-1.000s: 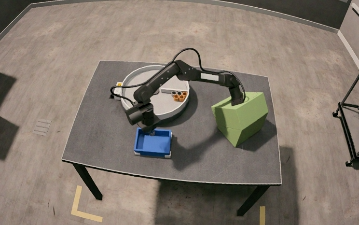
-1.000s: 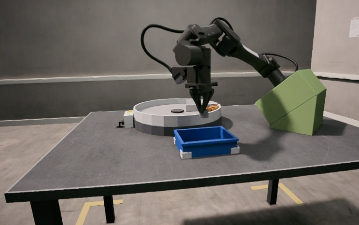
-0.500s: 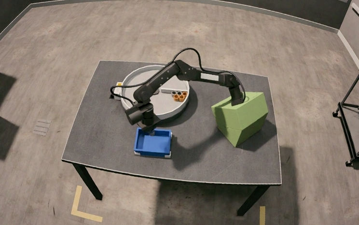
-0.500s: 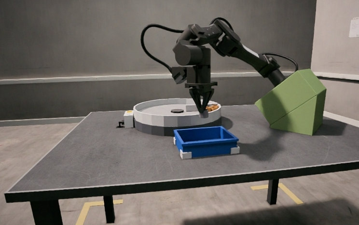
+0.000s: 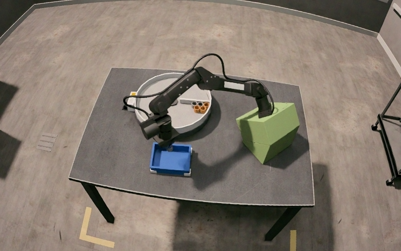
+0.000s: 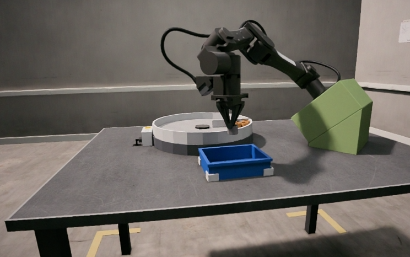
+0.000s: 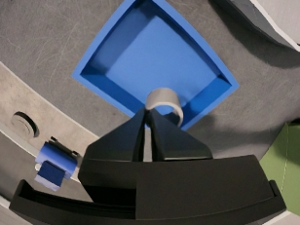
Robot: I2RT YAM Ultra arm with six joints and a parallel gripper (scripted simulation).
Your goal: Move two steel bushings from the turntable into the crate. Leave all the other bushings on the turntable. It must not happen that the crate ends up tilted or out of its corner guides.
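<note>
Now: the blue crate 1 cm behind my hand, 1 cm to the right of it and 11 cm below it. From my hand the other things lie so: round turntable: 1 cm behind, 36 cm to the right, 8 cm below.
</note>
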